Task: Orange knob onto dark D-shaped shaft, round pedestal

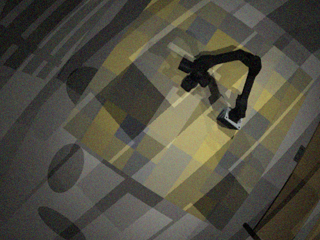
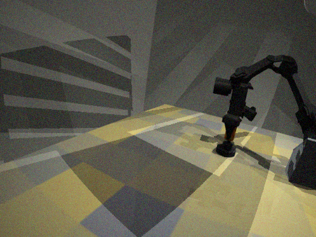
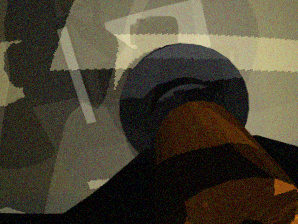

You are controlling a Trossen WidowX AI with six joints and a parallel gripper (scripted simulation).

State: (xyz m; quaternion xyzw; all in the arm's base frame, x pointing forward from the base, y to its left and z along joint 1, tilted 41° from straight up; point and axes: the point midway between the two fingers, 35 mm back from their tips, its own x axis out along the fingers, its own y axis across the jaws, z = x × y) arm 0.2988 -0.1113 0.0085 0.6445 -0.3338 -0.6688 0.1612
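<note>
Now: gripper tip 2 cm below the orange knob. Round my gripper tip: round dark pedestal: 4 cm below.
</note>
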